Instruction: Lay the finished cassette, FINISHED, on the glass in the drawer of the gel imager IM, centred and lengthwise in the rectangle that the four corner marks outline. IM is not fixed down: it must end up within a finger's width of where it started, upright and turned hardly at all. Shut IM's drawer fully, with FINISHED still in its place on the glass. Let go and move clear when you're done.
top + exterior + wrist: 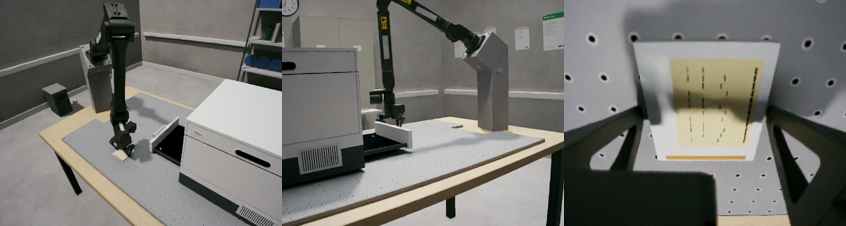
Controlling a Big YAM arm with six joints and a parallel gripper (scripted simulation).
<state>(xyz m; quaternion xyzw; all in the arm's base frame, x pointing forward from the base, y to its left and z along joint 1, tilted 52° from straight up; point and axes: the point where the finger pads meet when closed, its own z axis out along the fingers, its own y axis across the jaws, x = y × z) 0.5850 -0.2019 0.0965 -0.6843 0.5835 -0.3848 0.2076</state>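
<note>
The cassette lies 10 mm to the right of my hand and 10 mm below it. The rest, counted from my hand: drawer (240 mm ahead, 230 mm to the left, 30 mm above).
</note>
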